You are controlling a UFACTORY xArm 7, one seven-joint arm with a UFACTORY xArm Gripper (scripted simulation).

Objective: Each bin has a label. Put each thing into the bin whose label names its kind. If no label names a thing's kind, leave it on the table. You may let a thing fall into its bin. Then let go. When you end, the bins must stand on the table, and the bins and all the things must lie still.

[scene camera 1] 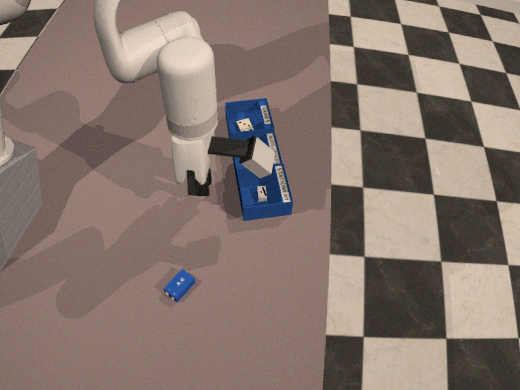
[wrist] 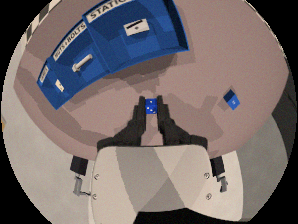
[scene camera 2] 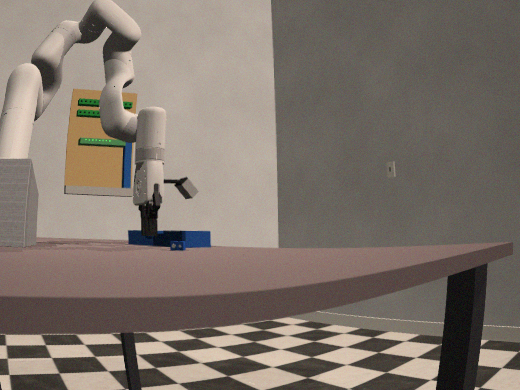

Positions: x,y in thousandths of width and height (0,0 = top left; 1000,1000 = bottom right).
I see my gripper (scene camera 1: 388,483) and a blue three-part bin (scene camera 1: 538,519).
My gripper shows as well in the wrist view (wrist: 508,462) and in scene camera 2 (scene camera 2: 288,606).
